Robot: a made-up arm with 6 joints.
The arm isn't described. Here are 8 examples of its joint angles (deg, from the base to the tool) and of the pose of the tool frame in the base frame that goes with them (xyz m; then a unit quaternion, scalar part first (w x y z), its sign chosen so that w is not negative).
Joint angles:
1: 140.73 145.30 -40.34 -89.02 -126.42 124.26
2: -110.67 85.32 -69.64 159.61 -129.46 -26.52
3: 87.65 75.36 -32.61 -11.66 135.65 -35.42
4: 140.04 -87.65 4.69 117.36 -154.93 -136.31
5: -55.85 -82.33 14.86 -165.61 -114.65 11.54
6: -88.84 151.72 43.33 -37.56 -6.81 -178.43
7: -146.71 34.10 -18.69 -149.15 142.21 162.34
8: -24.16 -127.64 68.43 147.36 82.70 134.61
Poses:
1: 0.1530 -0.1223 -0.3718 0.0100 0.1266 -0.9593 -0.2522
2: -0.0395 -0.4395 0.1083 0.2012 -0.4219 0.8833 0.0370
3: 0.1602 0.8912 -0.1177 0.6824 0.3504 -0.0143 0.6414
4: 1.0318 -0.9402 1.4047 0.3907 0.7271 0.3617 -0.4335
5: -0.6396 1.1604 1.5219 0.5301 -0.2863 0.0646 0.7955
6: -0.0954 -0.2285 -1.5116 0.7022 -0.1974 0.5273 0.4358
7: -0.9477 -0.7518 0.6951 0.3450 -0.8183 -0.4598 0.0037
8: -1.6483 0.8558 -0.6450 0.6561 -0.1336 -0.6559 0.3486
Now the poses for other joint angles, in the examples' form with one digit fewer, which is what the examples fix.
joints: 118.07 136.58 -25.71 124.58 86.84 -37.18
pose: -0.068 -0.025 -0.848 0.418 0.125 -0.767 -0.470
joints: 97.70 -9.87 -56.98 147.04 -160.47 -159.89
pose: -0.167 0.446 1.035 0.643 0.454 -0.607 0.111
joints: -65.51 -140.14 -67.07 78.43 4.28 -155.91
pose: -0.292 0.580 0.398 0.751 0.162 -0.640 -0.009
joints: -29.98 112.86 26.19 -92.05 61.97 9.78
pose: 0.934 -0.534 -0.975 0.494 0.185 0.165 -0.834
